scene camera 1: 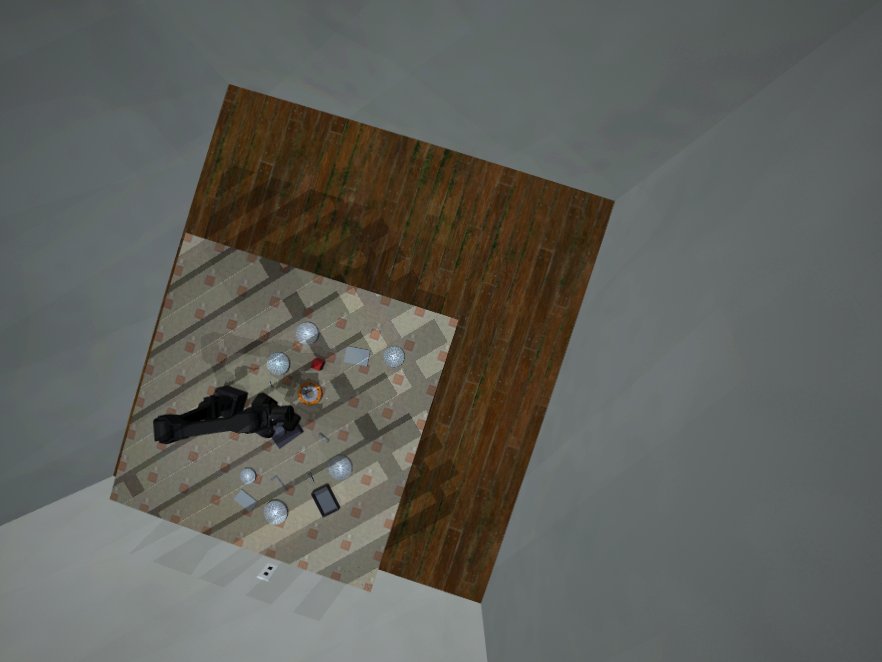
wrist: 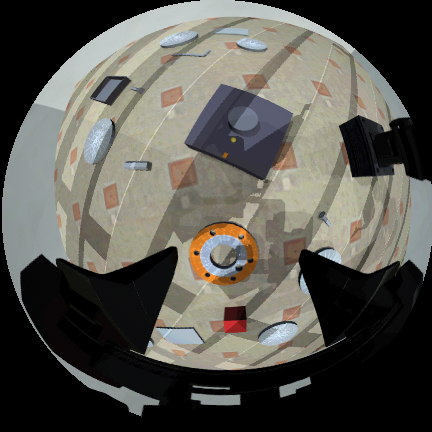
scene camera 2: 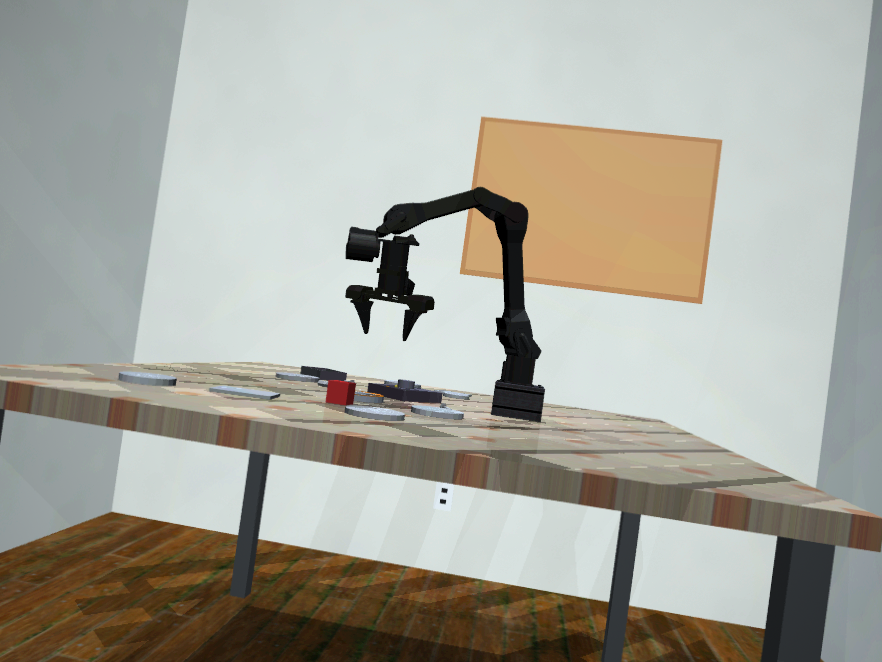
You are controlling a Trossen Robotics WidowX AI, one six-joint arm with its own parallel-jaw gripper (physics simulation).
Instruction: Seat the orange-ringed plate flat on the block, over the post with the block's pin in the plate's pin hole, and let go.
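Where they show: gripper, fingertip midpoint: (wrist: 241, 255) (scene camera 2: 385, 337); arm's base, origin of the base link: (scene camera 1: 224, 403) (wrist: 380, 149) (scene camera 2: 517, 383).
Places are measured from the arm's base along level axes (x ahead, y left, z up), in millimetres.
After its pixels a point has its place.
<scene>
The orange-ringed plate (scene camera 1: 300, 398) {x 297, y 74, z -60 mm} (scene camera 2: 368, 396) {x 306, y 151, z -60 mm} (wrist: 222, 229) {x 321, y 64, z -60 mm} lies flat on the table, apart from the block, with its central hole and small rim holes facing up. The dark square block (scene camera 1: 287, 433) {x 276, y -88, z -48 mm} (scene camera 2: 388, 391) {x 284, y -24, z -58 mm} (wrist: 265, 150) {x 232, y -27, z -48 mm} lies beyond it in the wrist view. Its round post (scene camera 2: 406, 384) {x 248, y -57, z -39 mm} (wrist: 243, 119) {x 250, y -73, z -31 mm} stands up, with a small yellow pin (wrist: 233, 140) {x 271, y -51, z -44 mm} and an orange mark (wrist: 225, 155) {x 287, y -34, z -47 mm} beside it. My gripper (scene camera 2: 385, 335) {x 299, y 58, z 62 mm} (wrist: 241, 255) {x 299, y 58, z 62 mm} is open and empty, high above the table, pointing down. The plate shows between its fingers in the wrist view. In scene camera 1 the wrist hides the fingertips.
A red block (scene camera 1: 317, 364) {x 351, y 245, z -33 mm} (scene camera 2: 340, 392) {x 344, y 263, z -51 mm} (wrist: 235, 326) {x 346, y 243, z -32 mm} stands near the plate. Silver discs, flat pale plates and small bolts lie around. A black-rimmed tray (scene camera 1: 325, 500) {x 497, y -357, z -70 mm} (wrist: 110, 90) {x 496, y -344, z -70 mm} lies past the block. The arm's base (scene camera 2: 517, 400) {x -1, y 48, z -34 mm} (wrist: 362, 147) {x 47, y -7, z -20 mm} stands at the right in the wrist view.
</scene>
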